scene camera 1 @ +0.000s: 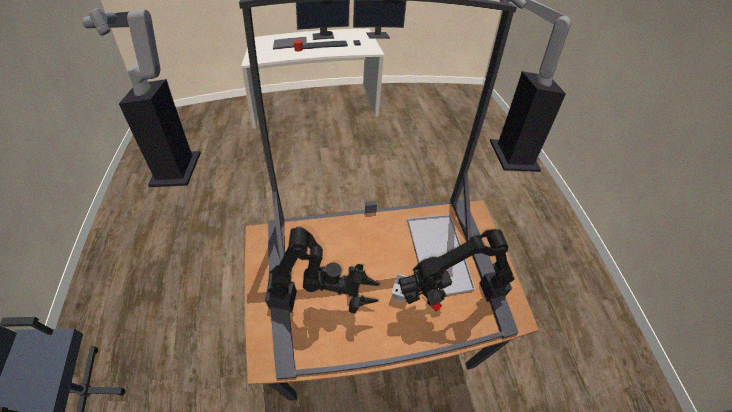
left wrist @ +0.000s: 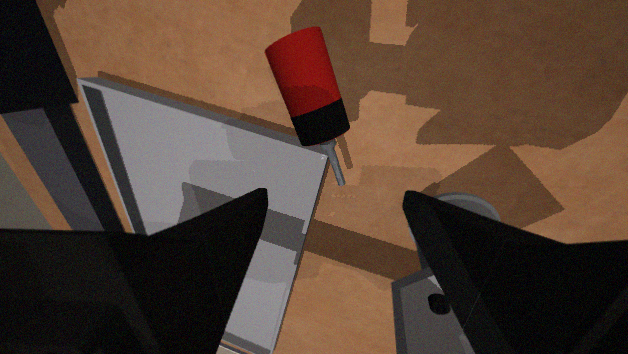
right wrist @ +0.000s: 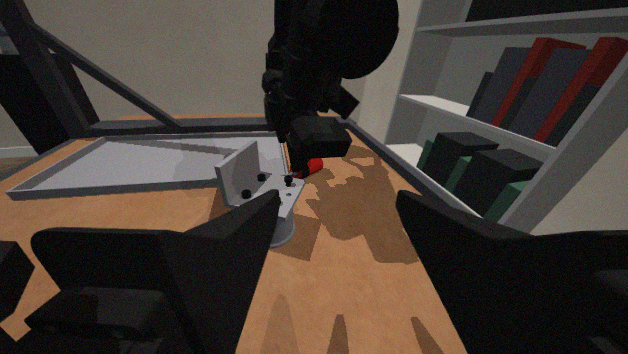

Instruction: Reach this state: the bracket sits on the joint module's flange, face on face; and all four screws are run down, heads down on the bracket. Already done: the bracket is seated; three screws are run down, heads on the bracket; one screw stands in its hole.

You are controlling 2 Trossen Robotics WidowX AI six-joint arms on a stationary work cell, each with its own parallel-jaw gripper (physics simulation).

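Places are measured from the left arm's base along level axes (x ahead, y left, z up), in centimetres.
Pixels of known places: left gripper, fingertip midpoint: [left wrist: 335, 197] [right wrist: 288, 156]; right gripper, fingertip midpoint: [scene camera 1: 379, 292] [right wrist: 337, 197]; left arm's base at its link origin: [scene camera 1: 498, 281]; right arm's base at its link origin: [scene camera 1: 279, 290].
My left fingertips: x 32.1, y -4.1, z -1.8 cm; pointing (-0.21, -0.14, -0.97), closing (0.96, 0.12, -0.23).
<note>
For each thing: its top centre in the pictures, then the offset to it from my left fingertips.
- round joint module at its top centre: [left wrist: 487, 303] [right wrist: 268, 191] dx +9.4, dy -4.0, dz +0.4 cm
- screw at its top centre: [right wrist: 288, 176] dx +8.7, dy -1.5, dz +1.8 cm
- red-and-black screwdriver at its top centre: [left wrist: 314, 129] [right wrist: 299, 162] [scene camera 1: 432, 299] dx -2.1, dy +2.5, dz -2.5 cm
- shallow grey tray at its top centre: [left wrist: 208, 272] [right wrist: 181, 152] [scene camera 1: 440, 252] dx -14.0, dy -19.8, dz -4.4 cm
- small dark block at its top centre: [scene camera 1: 371, 203] dx +11.2, dy -50.0, dz -0.2 cm
The grey bracket [scene camera 1: 399, 280] [left wrist: 415, 325] [right wrist: 236, 172] sits on the round joint module [left wrist: 467, 201] [right wrist: 284, 234]. Black screw heads [right wrist: 261, 177] [left wrist: 439, 303] show on the bracket. One screw [right wrist: 288, 180] appears to stand slightly proud. The spot near the right gripper's fingertip is partly hidden, so I cannot make out a fourth screw. The red-and-black screwdriver [scene camera 1: 435, 307] [left wrist: 306, 75] [right wrist: 314, 166] lies by the tray's corner. My left gripper [left wrist: 335, 197] is open and empty, above the table between tray and module. My right gripper [scene camera 1: 377, 291] [right wrist: 337, 197] is open and empty, left of the bracket in the scene view.
The shallow grey tray [scene camera 1: 430, 231] [left wrist: 160, 135] [right wrist: 130, 162] lies beside the module, partly under the left arm. Dark frame posts [scene camera 1: 263, 122] [scene camera 1: 481, 112] rise from the table. A small dark block [scene camera 1: 370, 207] is at the table's far edge.
</note>
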